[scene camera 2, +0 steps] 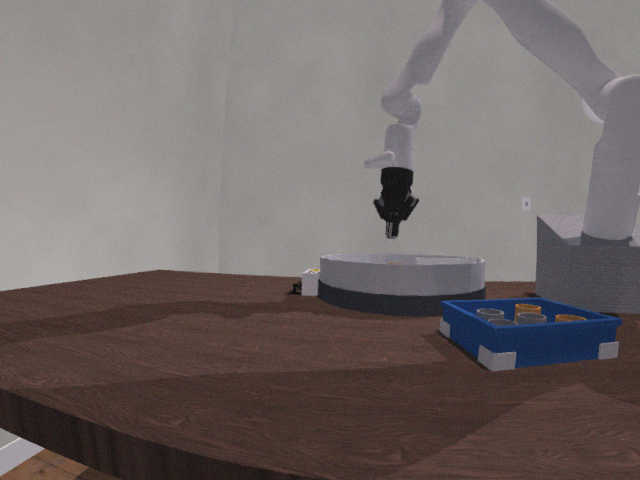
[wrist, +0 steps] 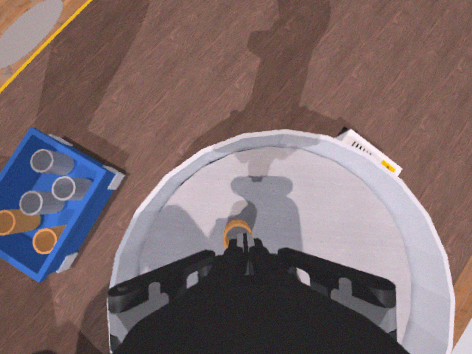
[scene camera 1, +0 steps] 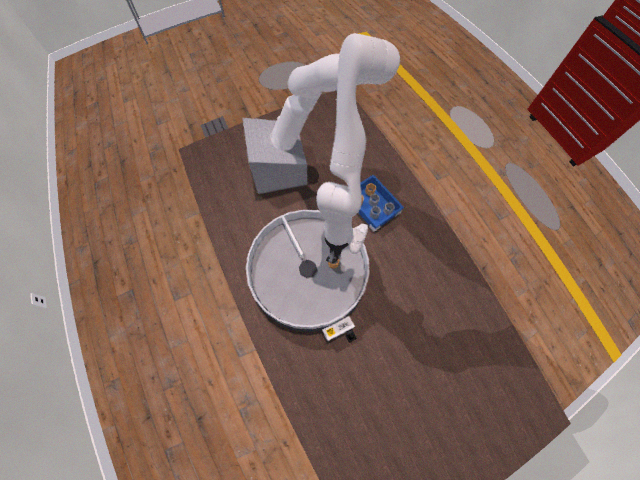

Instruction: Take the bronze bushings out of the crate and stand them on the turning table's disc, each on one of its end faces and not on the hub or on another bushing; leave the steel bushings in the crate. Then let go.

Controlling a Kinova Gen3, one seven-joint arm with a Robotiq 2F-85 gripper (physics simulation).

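Frame: origin at the arm's base, x ahead, y left, z up, level; centimetres.
Seen in the pictures: gripper, fingertip midpoint: (scene camera 2: 391,238) (wrist: 245,243) (scene camera 1: 337,256); arm's base at its link origin: (scene camera 2: 604,232) (scene camera 1: 282,141).
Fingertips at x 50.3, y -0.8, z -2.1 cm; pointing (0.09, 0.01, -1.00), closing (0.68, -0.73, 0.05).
Observation:
Offsets run from my fingertips to a thing's middle. "spot": to the spot under its first point.
A bronze bushing {dz -7.7, dx -1.0, dy -0.3 cm} (scene camera 1: 334,265) (scene camera 2: 395,263) (wrist: 237,223) stands on end on the turning table's grey disc {dz -9.7, dx -2.8, dy -9.4 cm} (scene camera 1: 279,291) (wrist: 340,215), beside the dark hub {dz -9.2, dx -2.8, dy -9.4 cm} (scene camera 1: 307,268). My gripper (scene camera 1: 332,258) (scene camera 2: 391,237) (wrist: 245,243) is shut and empty, above that bushing and apart from it. The blue crate {dz -12.4, dx -18.0, dy +26.0 cm} (scene camera 1: 388,219) (scene camera 2: 558,344) (wrist: 83,215) holds two upright bronze bushings, one {dz -12.5, dx -21.5, dy +20.8 cm} (scene camera 2: 527,309) {dz -12.5, dx -24.1, dy +27.9 cm} (wrist: 26,220) beside the other (scene camera 2: 570,317) (wrist: 58,234), and three upright steel bushings {dz -12.5, dx -13.3, dy +30.4 cm} (scene camera 1: 389,207) {dz -12.5, dx -13.9, dy +24.4 cm} (scene camera 2: 490,313) (wrist: 63,164). In the scene camera 1 view the arm partly hides the crate's left side.
A raised light wall (scene camera 1: 249,268) (scene camera 2: 403,279) (wrist: 430,225) rings the disc. A white bar {spot: dz -4.9, dx -14.0, dy -9.9 cm} (scene camera 1: 293,237) runs from this wall to the hub. A white control box {spot: dz -9.1, dx +21.0, dy -8.7 cm} (scene camera 1: 338,329) (scene camera 2: 310,282) (wrist: 372,152) sits outside the wall. The arm's grey pedestal (scene camera 1: 279,173) (scene camera 2: 578,279) stands behind.

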